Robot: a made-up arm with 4 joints. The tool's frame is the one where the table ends. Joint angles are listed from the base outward.
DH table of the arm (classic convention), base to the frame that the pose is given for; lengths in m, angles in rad. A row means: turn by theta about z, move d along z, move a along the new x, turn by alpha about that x. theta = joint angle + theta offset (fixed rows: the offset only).
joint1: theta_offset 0, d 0.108, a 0.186, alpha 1.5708
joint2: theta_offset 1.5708, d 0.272, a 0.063, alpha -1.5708
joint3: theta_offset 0, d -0.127, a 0.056, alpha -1.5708
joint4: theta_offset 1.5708, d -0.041, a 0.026, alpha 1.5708
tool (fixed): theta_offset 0, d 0.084, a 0, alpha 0
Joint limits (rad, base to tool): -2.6..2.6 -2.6..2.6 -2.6..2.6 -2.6..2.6
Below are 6 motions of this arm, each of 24 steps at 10 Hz.
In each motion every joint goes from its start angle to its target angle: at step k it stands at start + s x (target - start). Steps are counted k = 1, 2, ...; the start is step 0. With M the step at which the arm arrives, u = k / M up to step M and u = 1 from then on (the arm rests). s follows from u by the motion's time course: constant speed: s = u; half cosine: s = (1 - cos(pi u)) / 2; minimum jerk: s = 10 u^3 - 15 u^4 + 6 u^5.
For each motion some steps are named. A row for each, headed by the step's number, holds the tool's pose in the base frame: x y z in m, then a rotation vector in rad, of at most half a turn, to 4 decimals.
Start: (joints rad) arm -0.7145 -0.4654 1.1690 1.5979
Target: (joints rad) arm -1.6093 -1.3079 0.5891 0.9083
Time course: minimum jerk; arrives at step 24
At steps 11, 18, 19, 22, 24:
11: -0.0299 -0.4952 0.0376 0.0967 2.3535 -0.8357
18: -0.2335 -0.4149 -0.0381 0.9146 2.1647 -0.6974
19: -0.2486 -0.4035 -0.0438 0.9824 2.1348 -0.6964
22: -0.2708 -0.3847 -0.0522 1.0851 2.0858 -0.6977
24: -0.2726 -0.3830 -0.0529 1.0938 2.0814 -0.6979

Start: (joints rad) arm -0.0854 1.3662 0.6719 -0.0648
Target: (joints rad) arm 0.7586 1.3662 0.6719 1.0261
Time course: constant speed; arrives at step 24
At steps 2, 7, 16, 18, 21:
2: 0.0208 -0.2177 0.3001 -0.5649 -1.2827 -0.4763
7: 0.0695 -0.2143 0.3164 -0.3975 -1.0979 -0.3699
16: 0.1612 -0.1846 0.3379 -0.1891 -0.7325 -0.1281
18: 0.1811 -0.1732 0.3410 -0.1594 -0.6476 -0.0682
21: 0.2098 -0.1529 0.3444 -0.1261 -0.5188 0.0246

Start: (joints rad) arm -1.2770 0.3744 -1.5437 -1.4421
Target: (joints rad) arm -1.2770 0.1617 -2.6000 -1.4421
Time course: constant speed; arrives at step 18
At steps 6, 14, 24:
6: -0.2644 -0.3229 0.1169 0.8669 -2.3487 -1.7617
14: -0.2253 -0.3175 0.0867 -1.2928 1.9759 1.7099
24: -0.2033 -0.3106 0.0786 -1.4191 1.7248 1.6073

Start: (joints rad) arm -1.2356 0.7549 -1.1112 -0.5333
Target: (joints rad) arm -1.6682 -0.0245 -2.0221 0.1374
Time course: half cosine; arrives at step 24
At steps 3, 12, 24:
3: -0.3309 -0.3320 0.2432 0.3539 -1.6515 -0.8241
12: -0.3765 -0.3521 0.1777 0.9361 -1.4546 -0.9660
24: -0.4084 -0.3112 0.0709 1.5248 -1.5187 -0.9142

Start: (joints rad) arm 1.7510 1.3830 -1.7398 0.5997
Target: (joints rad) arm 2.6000 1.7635 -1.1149 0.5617
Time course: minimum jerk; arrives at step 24
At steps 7, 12, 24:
7: 0.3015 0.3038 0.3037 -1.3104 -0.4227 -2.5130
12: 0.2361 0.3420 0.3027 -1.2928 -0.3005 -2.3919
24: 0.1383 0.3739 0.2836 -1.3897 -0.1984 -2.1559

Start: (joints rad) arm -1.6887 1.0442 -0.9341 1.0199
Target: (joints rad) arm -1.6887 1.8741 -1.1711 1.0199
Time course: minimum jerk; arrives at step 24
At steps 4, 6, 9, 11, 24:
4: -0.3825 -0.1770 0.3305 0.2766 -0.3863 -0.8418
6: -0.3814 -0.1657 0.3315 0.2266 -0.4078 -0.8154
9: -0.3784 -0.1373 0.3316 0.1000 -0.4566 -0.7457
11: -0.3758 -0.1133 0.3287 -0.0088 -0.4923 -0.6831
24: -0.3653 -0.0269 0.2939 -0.4381 -0.5773 -0.4176

